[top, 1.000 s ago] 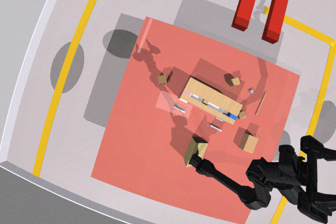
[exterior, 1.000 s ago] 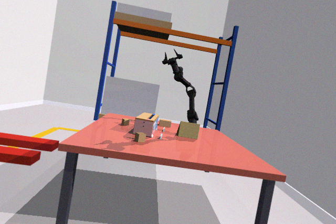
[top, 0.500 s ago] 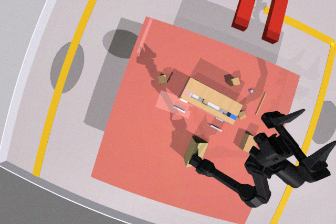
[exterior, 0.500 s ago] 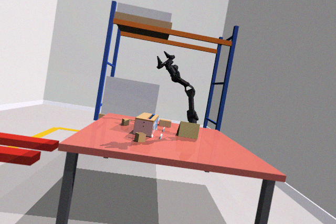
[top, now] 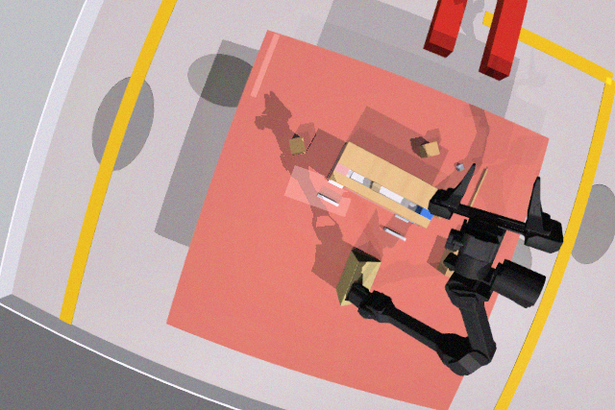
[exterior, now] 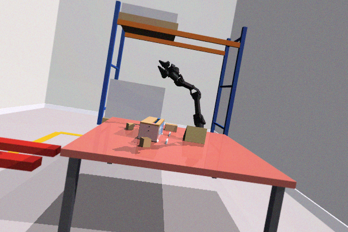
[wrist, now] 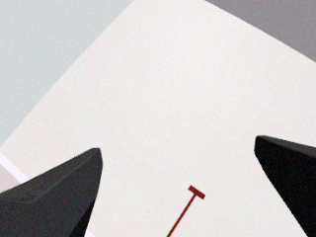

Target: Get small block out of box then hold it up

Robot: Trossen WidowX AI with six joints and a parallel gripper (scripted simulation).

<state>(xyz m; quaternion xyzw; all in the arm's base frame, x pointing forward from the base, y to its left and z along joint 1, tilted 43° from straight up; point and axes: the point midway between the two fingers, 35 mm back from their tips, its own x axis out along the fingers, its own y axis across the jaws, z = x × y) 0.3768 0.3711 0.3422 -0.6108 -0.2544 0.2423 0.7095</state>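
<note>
The clear-fronted box is 80 mm behind my gripper tip and 530 mm below it. Round my gripper tip: thin stick: 120 mm ahead, 400 mm to the right, 590 mm below; grey cube: 170 mm ahead, 280 mm to the right, 590 mm below; tan block: 60 mm behind, 30 mm to the left, 510 mm below.
</note>
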